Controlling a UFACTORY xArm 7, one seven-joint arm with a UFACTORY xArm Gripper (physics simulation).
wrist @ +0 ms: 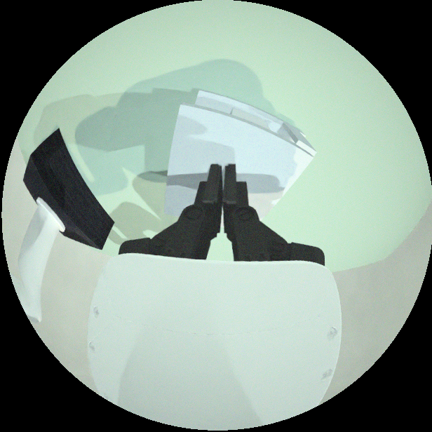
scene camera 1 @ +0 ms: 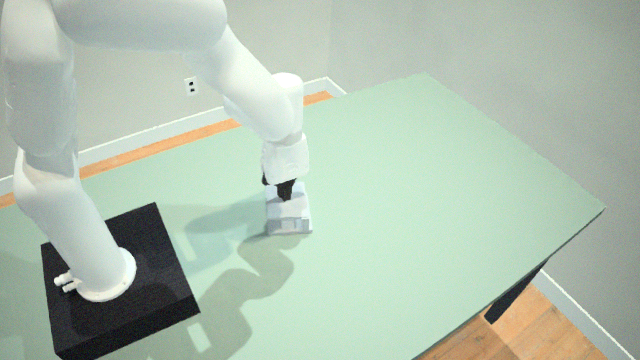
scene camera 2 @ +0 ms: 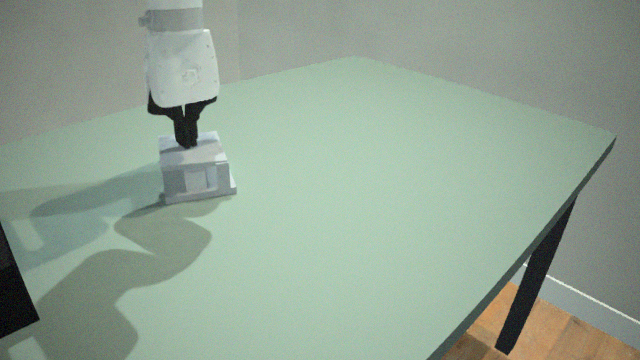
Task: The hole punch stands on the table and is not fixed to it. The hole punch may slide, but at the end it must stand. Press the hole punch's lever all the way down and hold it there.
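Places are measured from the arm's base along level axes (x right, y ahead, z up), in centimetres.
Pixels of known places: gripper, between the fingertips: (scene camera 1: 284, 197) (scene camera 2: 187, 145); arm's base, origin of its link: (scene camera 1: 106, 274).
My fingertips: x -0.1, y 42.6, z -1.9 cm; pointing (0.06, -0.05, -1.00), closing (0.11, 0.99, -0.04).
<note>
Ahead of a thing's pixels: the offset from my fingertips to its top centre. Level surfaces: height alone.
The light grey hole punch {dz +0.2, dx +1.0, dy +0.4 cm} (scene camera 1: 289, 226) (scene camera 2: 195, 181) (wrist: 250, 116) stands upright on the green table {dz -5.9 cm} (scene camera 1: 425, 200) (scene camera 2: 375, 200) (wrist: 350, 100). Its broad flat lever {dz +0.2, dx +0.8, dy +0.0 cm} (scene camera 1: 290, 208) (scene camera 2: 196, 158) (wrist: 200, 142) lies low and about level over the body, with no open wedge between them in the scene views. My gripper (scene camera 1: 285, 199) (scene camera 2: 188, 146) (wrist: 224, 180) is shut and empty, pointing down. Its fingertips are on the lever's top, towards the rear part in scene camera 2. The exact contact spot under the tips is hidden.
The arm's black base block (scene camera 1: 150, 255) (scene camera 2: 12, 295) (wrist: 67, 190) stands on the table to the left of the hole punch in the scene views. The table's right edge shows in both scene views, with a dark table leg (scene camera 1: 515, 295) (scene camera 2: 537, 275) below it.
</note>
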